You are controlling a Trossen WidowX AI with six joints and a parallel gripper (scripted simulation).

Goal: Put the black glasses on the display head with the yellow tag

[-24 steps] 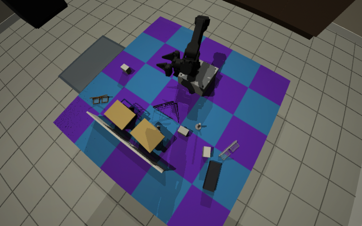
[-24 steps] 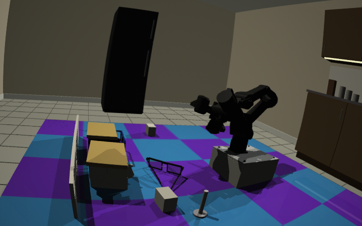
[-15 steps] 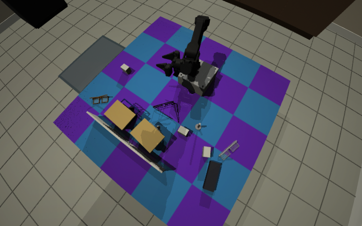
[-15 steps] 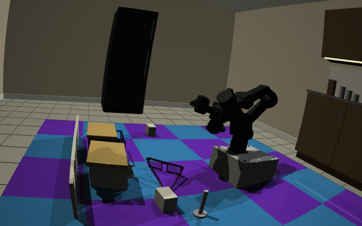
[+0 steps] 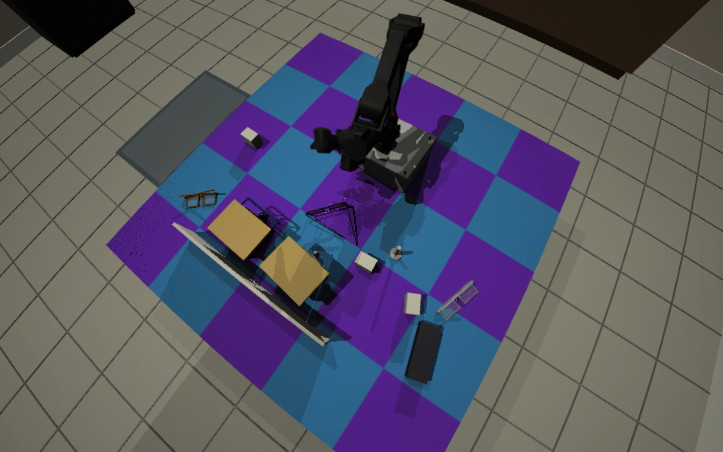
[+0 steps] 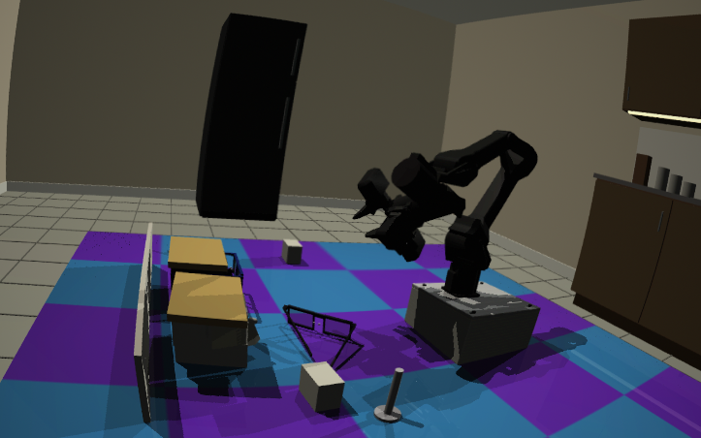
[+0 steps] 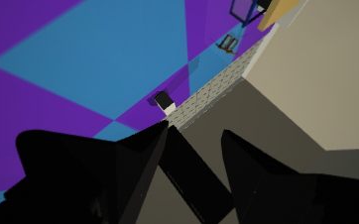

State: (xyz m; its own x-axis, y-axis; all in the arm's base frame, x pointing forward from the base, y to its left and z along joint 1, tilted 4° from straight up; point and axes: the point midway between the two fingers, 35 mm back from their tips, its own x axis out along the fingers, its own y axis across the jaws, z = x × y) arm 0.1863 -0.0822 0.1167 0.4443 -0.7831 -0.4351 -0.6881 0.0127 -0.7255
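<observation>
Right now the metal post is 6 cm ahead of my gripper tip, 37 cm to the left of it and 17 cm below it. Also, from my gripper tip: black case (25 cm ahead, 61 cm to the left, 17 cm below); then white panel (43 cm ahead, 8 cm to the left, 14 cm below).
</observation>
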